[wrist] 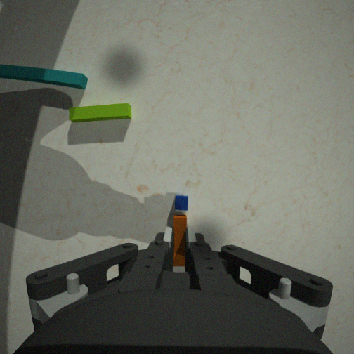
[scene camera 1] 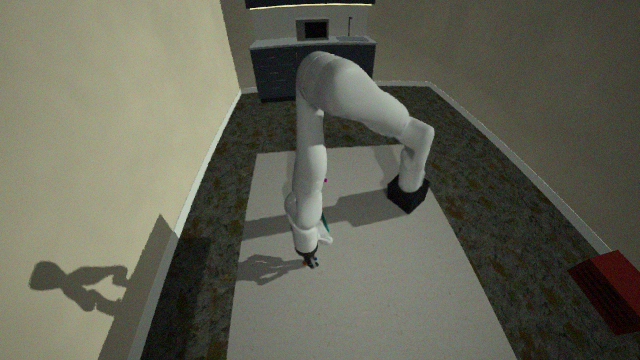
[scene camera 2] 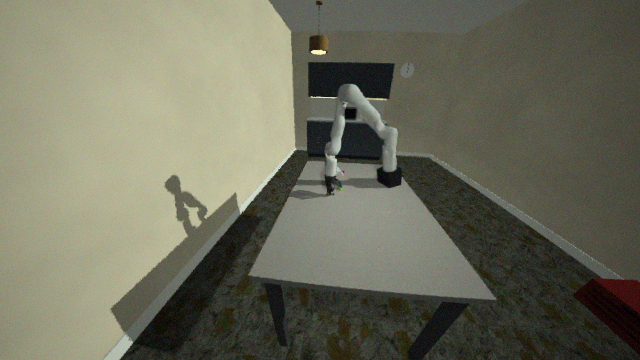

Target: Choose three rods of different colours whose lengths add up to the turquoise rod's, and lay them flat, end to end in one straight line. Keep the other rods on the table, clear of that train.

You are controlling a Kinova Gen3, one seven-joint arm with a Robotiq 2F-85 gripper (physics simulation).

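Places are measured from the arm's base along level axes (x ahead, y left, z up), in millimetres.
Where they show: gripper, fingertip midpoint: (scene camera 1: 308,262) (scene camera 2: 329,195); arm's base at its link origin: (scene camera 1: 409,183) (scene camera 2: 389,168).
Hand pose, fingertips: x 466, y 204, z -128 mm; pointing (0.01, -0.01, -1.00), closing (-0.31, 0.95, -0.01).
Things, the pixels of their top centre, and the offset from my fingertips. Level surfaces: height alone.
- blue piece at its top centre: (scene camera 1: 315,258) 29 mm back, 9 mm right, 6 mm up
- lime rod at its top centre: (scene camera 2: 339,187) 77 mm back, 96 mm right, 6 mm up
- turquoise rod at its top centre: (scene camera 1: 324,221) 92 mm back, 169 mm right, 6 mm up
- magenta piece at its top centre: (scene camera 1: 324,179) (scene camera 2: 343,171) 140 mm back, 415 mm right, 6 mm up
- pale table at its surface level: 4 mm down
My gripper (scene camera 1: 312,264) (scene camera 2: 330,193) (wrist: 179,238) is shut on an orange rod (wrist: 179,245), which points away from the wrist. A blue piece (wrist: 181,202) (scene camera 1: 315,258) shows as a small square just beyond the orange rod's far end, roughly in line with it, with a narrow pale strip between them. The lime rod (wrist: 101,112) (scene camera 2: 340,189) lies apart at the upper left of the wrist view. The turquoise rod (wrist: 60,77) (scene camera 1: 325,221) lies beyond it, partly out of the wrist view. A magenta piece (scene camera 1: 325,180) (scene camera 2: 343,172) shows farther back. Whether the orange rod touches the table is unclear.
The pale table (scene camera 1: 380,280) (scene camera 2: 370,250) carries the arm's black base (scene camera 1: 408,194) (scene camera 2: 389,176) at its right side. The arm hides part of the table in the scene views. A red box (scene camera 1: 612,290) (scene camera 2: 612,300) stands off the table at the right.
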